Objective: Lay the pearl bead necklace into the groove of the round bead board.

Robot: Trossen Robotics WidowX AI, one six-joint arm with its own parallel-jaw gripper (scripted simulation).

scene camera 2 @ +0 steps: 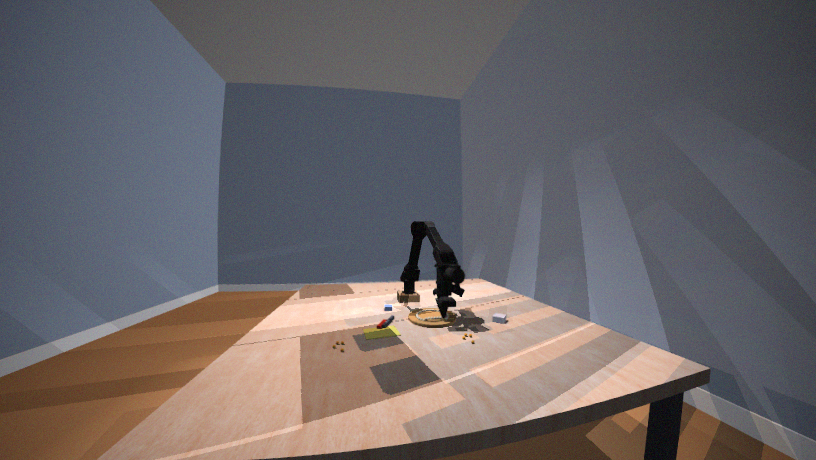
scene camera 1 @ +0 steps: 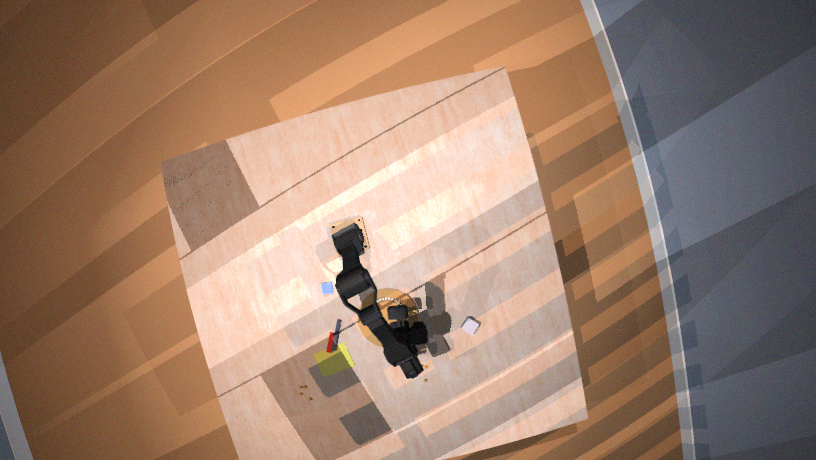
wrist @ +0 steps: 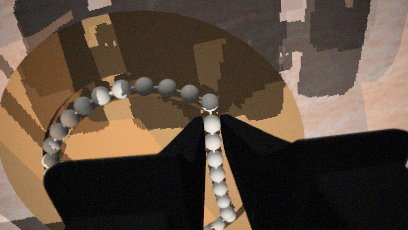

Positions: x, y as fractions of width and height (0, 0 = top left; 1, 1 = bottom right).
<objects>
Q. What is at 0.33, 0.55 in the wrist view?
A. A round bead board.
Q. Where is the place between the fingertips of my gripper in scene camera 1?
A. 0.49, 0.72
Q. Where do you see a yellow note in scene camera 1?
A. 0.40, 0.79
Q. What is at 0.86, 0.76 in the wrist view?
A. My gripper.
</objects>
